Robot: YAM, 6 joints.
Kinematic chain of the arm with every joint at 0, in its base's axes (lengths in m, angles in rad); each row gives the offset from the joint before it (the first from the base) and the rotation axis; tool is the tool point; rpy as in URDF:
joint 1: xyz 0 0 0.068 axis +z
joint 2: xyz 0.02 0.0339 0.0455 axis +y
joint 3: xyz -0.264 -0.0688 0 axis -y
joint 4: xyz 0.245 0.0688 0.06 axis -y
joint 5: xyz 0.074 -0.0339 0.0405 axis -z
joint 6: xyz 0.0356 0 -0.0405 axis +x
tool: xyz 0 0 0 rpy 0 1.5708 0
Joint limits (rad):
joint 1: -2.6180..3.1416
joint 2: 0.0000..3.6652
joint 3: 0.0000..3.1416
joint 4: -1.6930..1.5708
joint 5: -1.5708..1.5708
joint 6: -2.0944..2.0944
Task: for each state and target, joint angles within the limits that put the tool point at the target. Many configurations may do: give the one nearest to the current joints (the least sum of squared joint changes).
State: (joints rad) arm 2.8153 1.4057 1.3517 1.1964 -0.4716 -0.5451
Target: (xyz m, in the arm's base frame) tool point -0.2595 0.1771 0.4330
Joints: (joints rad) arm 2.4932 1.4676 1.1365 1.1837 -0.4520 -0.5451
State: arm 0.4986 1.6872 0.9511 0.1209 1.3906 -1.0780
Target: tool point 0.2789 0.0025 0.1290
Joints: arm 0.1353 1.7065 0.6732 0.0481 1.4128 -1.0780
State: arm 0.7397 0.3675 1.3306 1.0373 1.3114 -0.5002
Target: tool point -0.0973 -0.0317 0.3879
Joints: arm -0.0357 0.0000 0.6473 1.0667 1.4127 -0.5002
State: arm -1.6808 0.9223 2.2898 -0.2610 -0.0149 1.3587
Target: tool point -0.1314 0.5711 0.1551
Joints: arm -1.3451 0.0000 2.9812 -0.4375 0.0073 1.3587
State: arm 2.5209 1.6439 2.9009 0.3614 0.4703 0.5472
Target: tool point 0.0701 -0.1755 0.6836
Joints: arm 1.8730 1.4255 3.1416 0.6416 0.4253 0.5472
